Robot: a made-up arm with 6 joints.
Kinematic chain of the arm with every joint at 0, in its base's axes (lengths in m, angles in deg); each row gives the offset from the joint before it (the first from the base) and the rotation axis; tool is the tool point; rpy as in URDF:
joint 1: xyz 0 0 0.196 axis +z
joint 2: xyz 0 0 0 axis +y
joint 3: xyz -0.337 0 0.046 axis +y
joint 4: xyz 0.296 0 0.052 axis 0.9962 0 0.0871
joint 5: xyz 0 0 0 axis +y
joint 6: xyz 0.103 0 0.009 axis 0.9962 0 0.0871
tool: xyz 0 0 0 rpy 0 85 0
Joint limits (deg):
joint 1: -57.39..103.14
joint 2: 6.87..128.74
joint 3: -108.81..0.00
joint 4: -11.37..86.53
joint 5: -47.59..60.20
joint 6: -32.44..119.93
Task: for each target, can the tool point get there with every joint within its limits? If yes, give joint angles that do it. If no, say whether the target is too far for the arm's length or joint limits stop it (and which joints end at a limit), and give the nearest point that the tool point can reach.
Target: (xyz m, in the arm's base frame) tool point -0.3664 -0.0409 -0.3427
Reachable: no: joint limits stop it (at a limit: joint 1, joint 2, joint 4) | nearest point -0.0932 0.1314 0.0592 | short by 0.516 m
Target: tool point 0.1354 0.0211 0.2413
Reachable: yes | joints 1.49 54.03 -11.36 20.85 28.53 41.37
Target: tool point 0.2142 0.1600 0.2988
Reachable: yes | joints 34.59 72.04 -30.27 32.63 10.51 63.72
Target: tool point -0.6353 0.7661 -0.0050
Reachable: no: too far | nearest point -0.1953 0.5275 0.2196 | short by 0.549 m
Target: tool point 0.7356 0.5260 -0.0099
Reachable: no: too far | nearest point 0.4738 0.3388 0.2054 | short by 0.387 m
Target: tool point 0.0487 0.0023 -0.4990
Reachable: no: joint limits stop it (at a limit: joint 2) | nearest point 0.1624 0.0077 0.0350 | short by 0.546 m
